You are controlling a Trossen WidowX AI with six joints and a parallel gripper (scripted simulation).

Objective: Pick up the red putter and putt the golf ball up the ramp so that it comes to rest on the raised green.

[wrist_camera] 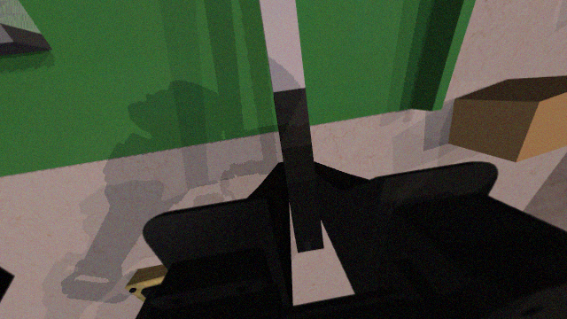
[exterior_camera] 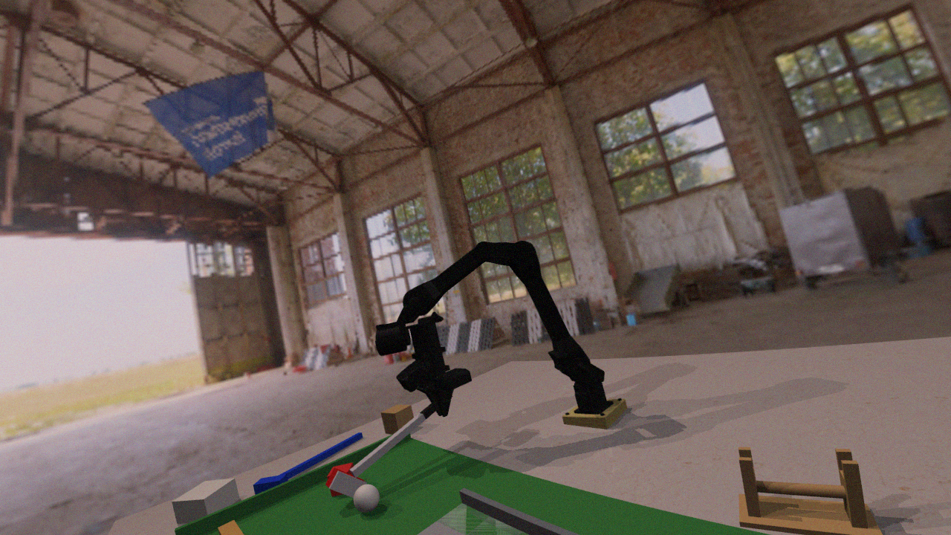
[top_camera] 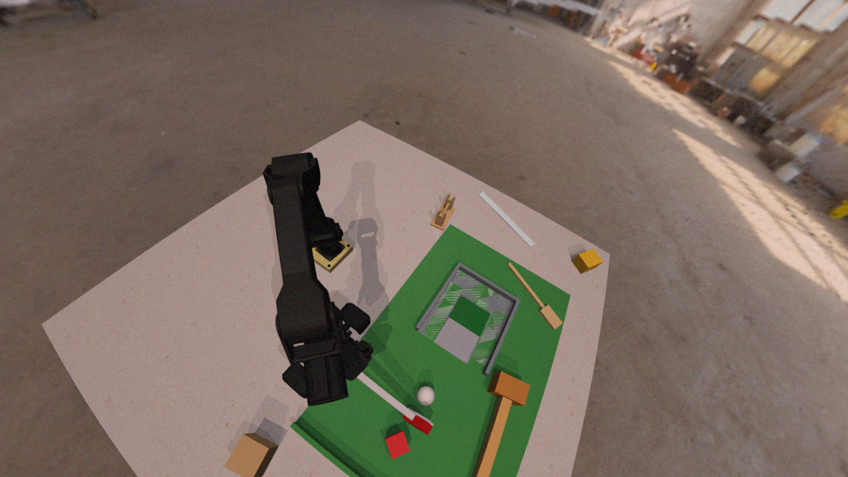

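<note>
Right now the red putter is 12 cm ahead of my gripper tip and 1 cm to the left of it. From my gripper tip the other things lie so: white golf ball: 21 cm ahead, 6 cm to the left, 5 cm below; red cube: 22 cm ahead, 5 cm to the right, 5 cm below; tan block: 25 cm to the right, 5 cm below.
</note>
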